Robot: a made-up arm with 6 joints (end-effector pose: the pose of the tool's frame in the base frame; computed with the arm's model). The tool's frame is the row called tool.
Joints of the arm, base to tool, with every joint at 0 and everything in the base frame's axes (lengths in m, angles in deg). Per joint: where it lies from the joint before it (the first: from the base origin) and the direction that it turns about. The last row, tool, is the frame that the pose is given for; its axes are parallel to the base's.
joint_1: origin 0 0 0.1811 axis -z
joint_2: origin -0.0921 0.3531 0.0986 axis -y
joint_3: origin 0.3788 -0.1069 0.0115 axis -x
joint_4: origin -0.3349 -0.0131 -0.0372 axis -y
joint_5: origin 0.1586 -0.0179 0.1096 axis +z
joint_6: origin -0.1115 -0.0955 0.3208 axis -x
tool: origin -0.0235 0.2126 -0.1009
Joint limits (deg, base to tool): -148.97..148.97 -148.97..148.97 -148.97..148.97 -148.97..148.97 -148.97..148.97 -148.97..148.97
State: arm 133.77 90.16 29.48 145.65 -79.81 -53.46
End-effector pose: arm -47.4 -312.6 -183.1 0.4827 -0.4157 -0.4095 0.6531
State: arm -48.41 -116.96 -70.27 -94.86 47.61 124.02
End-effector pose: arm -755.0 -151.8 176.3 0.4620 0.3225 0.5832 0.5851
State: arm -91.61 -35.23 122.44 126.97 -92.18 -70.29
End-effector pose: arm -1.0 -539.3 641.7 0.0762 0.4815 0.3960 0.7781
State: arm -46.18 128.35 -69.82 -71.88 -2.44 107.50
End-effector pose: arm -145.5 22.3 659.3 0.3273 -0.3312 -0.8722 0.1498
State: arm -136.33 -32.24 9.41 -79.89 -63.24 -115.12
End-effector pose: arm -598.9 152.2 -36.0 0.9273 -0.0364 0.1421 0.3444
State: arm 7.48 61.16 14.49 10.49 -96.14 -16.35
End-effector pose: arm -234.8 468.1 706.1 0.4042 0.3856 -0.5846 -0.5884
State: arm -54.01 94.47 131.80 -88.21 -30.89 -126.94
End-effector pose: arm -377.3 12.4 976.1 0.2325 0.5348 -0.7277 -0.3610
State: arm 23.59 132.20 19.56 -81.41 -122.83 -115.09
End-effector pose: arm -314.4 510.9 895.2 0.2440 -0.2755 0.8857 0.2831
